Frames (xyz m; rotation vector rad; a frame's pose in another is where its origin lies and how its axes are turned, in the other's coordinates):
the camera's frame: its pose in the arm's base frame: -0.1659 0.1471 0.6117 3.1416 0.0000 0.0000
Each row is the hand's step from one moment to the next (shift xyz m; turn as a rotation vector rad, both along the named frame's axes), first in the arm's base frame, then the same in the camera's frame.
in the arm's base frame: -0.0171 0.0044 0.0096 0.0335 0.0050 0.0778
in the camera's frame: -0.0171 -0.0044 -0.0096 0.0335 -0.0050 -0.0778
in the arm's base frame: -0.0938 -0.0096 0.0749 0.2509 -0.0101 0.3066
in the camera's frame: -0.0938 0.0096 -0.0749 0.2509 0.0101 -0.3066
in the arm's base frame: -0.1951 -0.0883 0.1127 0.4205 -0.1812 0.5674
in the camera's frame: -0.1951 0.0883 -0.1127 0.4205 0.1812 -0.5674
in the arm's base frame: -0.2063 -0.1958 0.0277 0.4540 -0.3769 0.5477
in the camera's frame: -0.2063 0.1958 -0.0277 0.4540 0.3769 -0.5477
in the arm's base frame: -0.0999 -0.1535 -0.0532 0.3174 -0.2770 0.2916
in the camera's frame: -0.0999 0.1535 0.0532 0.3174 0.2770 -0.2916
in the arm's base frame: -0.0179 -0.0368 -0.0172 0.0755 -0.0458 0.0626
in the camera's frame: -0.0179 0.0368 0.0172 0.0755 0.0458 -0.0626
